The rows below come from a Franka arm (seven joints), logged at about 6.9 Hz.
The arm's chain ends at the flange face. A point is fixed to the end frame.
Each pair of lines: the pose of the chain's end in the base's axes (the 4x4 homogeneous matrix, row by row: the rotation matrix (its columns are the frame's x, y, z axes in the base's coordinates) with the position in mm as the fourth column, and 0 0 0 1 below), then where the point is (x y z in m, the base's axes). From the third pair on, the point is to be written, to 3 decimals.
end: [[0.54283 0.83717 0.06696 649.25], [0.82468 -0.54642 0.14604 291.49], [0.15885 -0.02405 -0.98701 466.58], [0 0 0 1]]
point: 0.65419 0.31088 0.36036
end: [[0.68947 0.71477 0.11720 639.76], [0.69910 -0.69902 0.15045 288.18], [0.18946 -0.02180 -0.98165 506.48], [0 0 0 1]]
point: 0.65087 0.30841 0.40089
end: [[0.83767 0.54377 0.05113 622.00], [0.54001 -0.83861 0.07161 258.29], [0.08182 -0.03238 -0.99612 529.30], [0 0 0 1]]
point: 0.627 0.270 0.422
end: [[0.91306 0.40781 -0.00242 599.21], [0.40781 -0.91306 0.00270 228.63], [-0.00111 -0.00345 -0.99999 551.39], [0 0 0 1]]
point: 0.599 0.233 0.443
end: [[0.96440 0.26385 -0.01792 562.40], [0.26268 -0.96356 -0.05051 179.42], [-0.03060 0.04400 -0.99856 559.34], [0 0 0 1]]
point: 0.561 0.178 0.451
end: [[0.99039 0.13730 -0.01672 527.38], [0.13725 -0.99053 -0.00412 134.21], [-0.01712 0.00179 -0.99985 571.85], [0 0 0 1]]
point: 0.527 0.138 0.464
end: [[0.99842 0.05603 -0.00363 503.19], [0.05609 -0.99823 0.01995 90.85], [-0.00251 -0.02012 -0.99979 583.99], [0 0 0 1]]
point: 0.504 0.097 0.476
